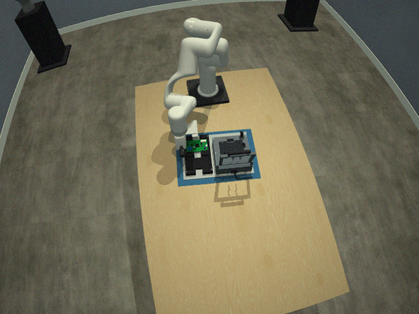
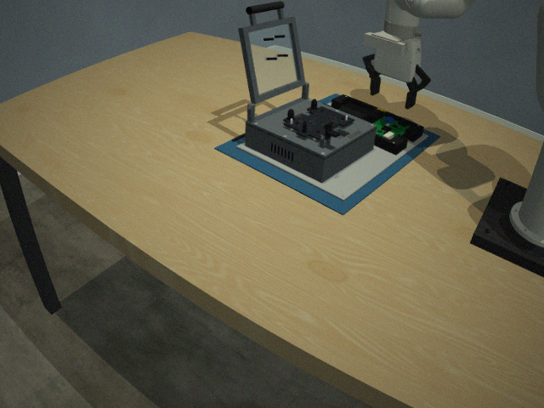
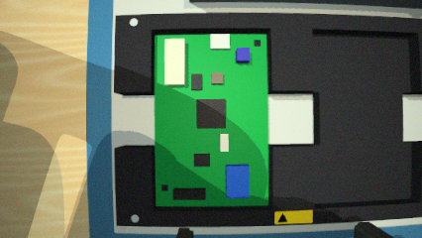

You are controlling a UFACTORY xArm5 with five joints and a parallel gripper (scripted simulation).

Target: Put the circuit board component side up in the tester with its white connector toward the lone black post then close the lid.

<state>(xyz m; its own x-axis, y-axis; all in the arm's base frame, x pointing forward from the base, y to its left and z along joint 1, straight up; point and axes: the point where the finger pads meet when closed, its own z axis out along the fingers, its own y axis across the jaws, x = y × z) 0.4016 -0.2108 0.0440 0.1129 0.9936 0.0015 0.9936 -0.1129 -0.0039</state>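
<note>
Now: hand 70 mm to the right of the green circuit board, 40 mm above it and 20 mm past it. From my hand the other things lie so: black nest 240 mm to the left, 60 mm ahead, 10 mm above; then clear lid 220 mm to the left, 180 mm ahead, 120 mm above.
</note>
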